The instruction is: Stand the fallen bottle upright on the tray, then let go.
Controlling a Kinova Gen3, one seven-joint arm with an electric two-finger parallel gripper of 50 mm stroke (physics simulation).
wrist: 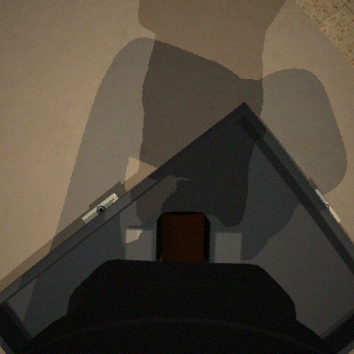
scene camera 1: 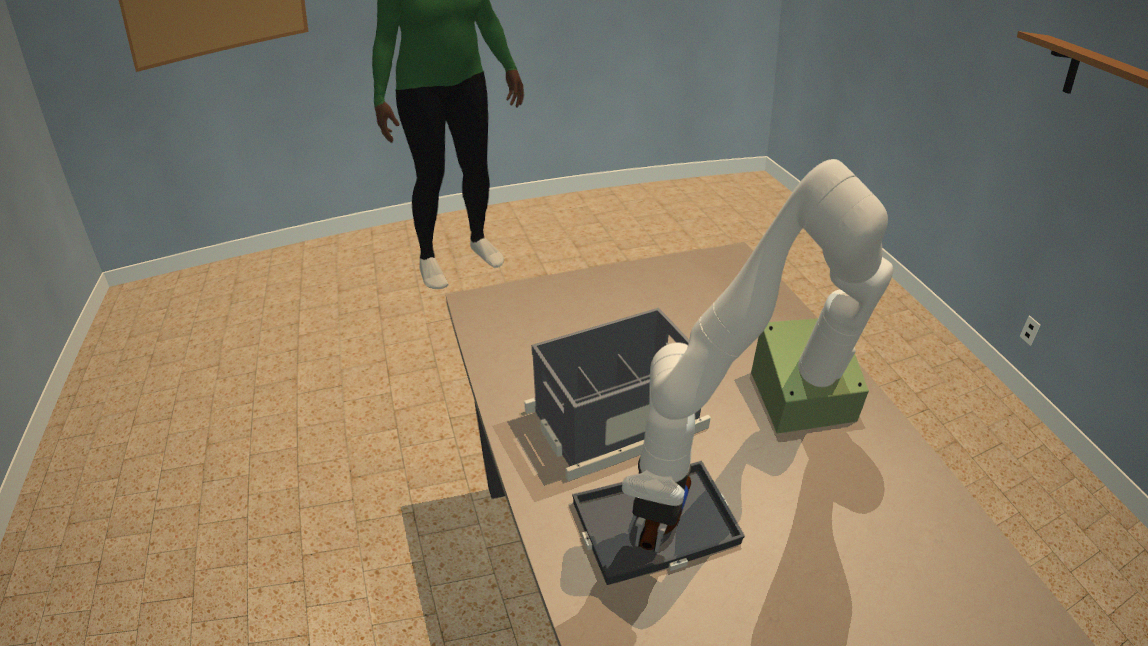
Scene:
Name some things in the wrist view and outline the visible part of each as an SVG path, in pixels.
My gripper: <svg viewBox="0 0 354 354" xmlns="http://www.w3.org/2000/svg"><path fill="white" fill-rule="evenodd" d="M17 353L337 354L313 330L296 320L295 305L292 299L263 268L251 263L240 263L241 232L238 229L227 229L214 215L204 214L203 256L205 262L155 261L155 259L159 260L161 254L162 216L160 212L152 212L139 226L129 225L125 228L124 259L106 260L93 270L69 296L67 313L42 329Z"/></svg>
A brown bottle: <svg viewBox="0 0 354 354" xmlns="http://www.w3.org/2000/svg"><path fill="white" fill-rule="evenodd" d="M162 212L161 261L205 262L203 256L204 212Z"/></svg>

